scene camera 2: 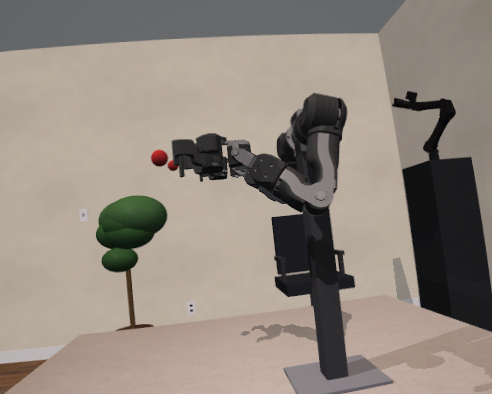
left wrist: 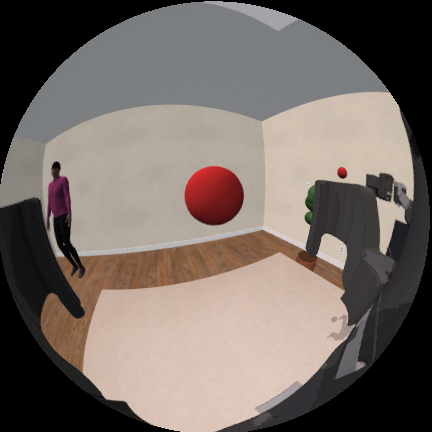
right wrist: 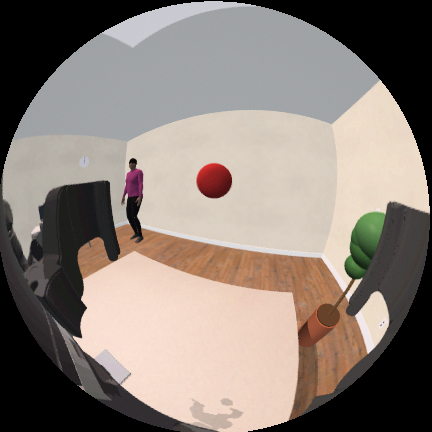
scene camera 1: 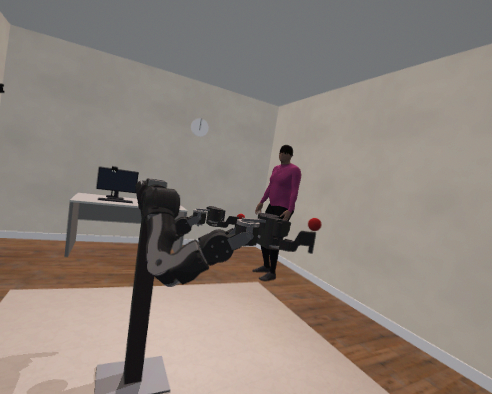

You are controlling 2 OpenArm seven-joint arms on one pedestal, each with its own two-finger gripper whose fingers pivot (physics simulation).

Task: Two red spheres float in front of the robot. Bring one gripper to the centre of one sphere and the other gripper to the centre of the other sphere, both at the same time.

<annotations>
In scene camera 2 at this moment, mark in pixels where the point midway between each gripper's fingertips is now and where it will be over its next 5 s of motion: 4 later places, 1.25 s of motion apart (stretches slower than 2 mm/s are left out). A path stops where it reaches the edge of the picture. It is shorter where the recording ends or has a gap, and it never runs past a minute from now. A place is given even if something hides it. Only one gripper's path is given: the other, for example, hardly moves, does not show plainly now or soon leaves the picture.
My left gripper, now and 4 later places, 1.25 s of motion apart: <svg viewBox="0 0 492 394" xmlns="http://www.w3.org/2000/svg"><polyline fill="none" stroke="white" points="176,160 156,162 157,157 167,161 169,160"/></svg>
</annotations>
